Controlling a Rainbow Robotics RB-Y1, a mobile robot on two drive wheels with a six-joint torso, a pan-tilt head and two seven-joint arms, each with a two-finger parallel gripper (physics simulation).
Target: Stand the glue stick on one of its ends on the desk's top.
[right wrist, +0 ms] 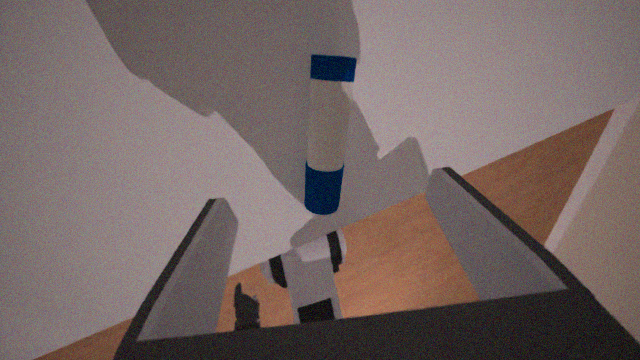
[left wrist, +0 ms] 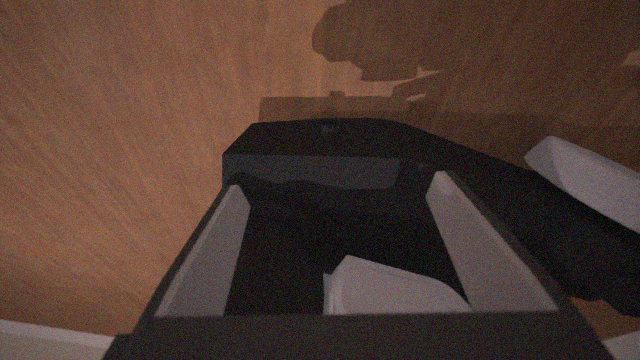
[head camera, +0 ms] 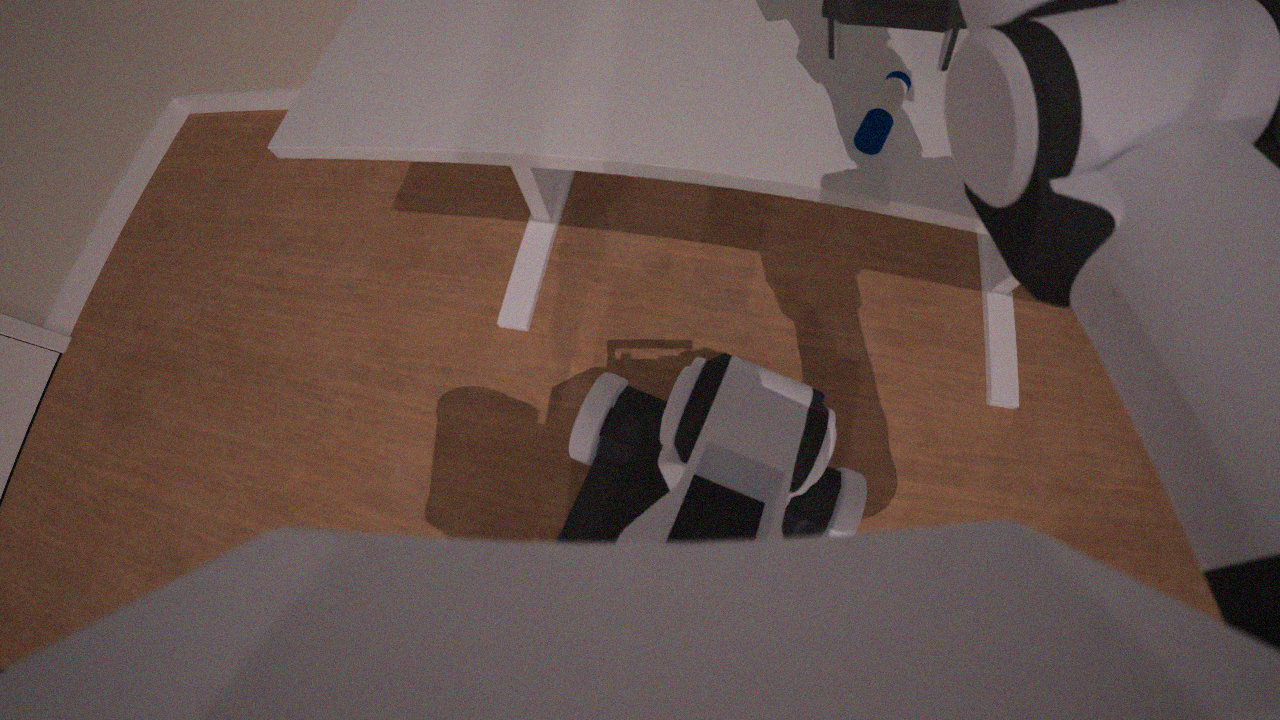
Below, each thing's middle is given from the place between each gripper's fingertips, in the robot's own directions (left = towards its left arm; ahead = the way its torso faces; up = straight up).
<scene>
Right now the glue stick [head camera: 875, 127] is 610 mm ahead of my left hand, 560 mm to the right of it and 440 mm above it.
Now: the glue stick 70 mm below my right hand, 20 mm to the right of it and 10 mm behind it.
</scene>
